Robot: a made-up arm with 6 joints. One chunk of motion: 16 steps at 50 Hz.
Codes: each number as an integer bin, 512 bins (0 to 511) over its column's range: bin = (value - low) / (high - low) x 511, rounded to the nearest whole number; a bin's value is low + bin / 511 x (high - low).
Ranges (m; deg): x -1.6..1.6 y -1.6..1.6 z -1.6..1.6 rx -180..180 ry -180..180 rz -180..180
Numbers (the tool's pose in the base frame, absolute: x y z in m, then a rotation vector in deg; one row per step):
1: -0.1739 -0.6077 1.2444 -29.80 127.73 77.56
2: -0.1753 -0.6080 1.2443 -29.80 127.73 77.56
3: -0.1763 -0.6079 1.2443 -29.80 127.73 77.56
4: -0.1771 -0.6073 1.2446 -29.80 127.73 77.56
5: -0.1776 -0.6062 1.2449 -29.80 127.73 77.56
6: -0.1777 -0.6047 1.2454 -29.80 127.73 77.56
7: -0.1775 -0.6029 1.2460 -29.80 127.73 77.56
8: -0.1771 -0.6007 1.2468 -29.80 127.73 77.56
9: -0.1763 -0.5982 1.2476 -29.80 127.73 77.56
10: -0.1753 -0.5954 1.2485 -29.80 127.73 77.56
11: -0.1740 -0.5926 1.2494 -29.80 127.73 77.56
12: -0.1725 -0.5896 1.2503 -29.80 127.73 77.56
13: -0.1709 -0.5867 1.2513 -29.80 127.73 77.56
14: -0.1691 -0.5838 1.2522 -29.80 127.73 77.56
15: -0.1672 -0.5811 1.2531 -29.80 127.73 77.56
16: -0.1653 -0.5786 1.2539 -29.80 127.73 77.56
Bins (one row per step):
1: 228 158 454 213 437 366
2: 228 158 454 213 437 366
3: 227 158 454 213 437 366
4: 227 159 454 213 437 366
5: 227 159 454 213 437 366
6: 227 159 454 213 437 366
7: 227 159 454 213 437 366
8: 227 160 455 213 437 366
9: 227 160 455 213 437 366
10: 228 160 455 213 437 366
11: 228 161 455 213 437 366
12: 228 161 455 213 437 366
13: 228 162 455 213 437 366
14: 228 162 455 213 437 366
15: 229 163 456 213 437 366
16: 229 163 456 213 437 366

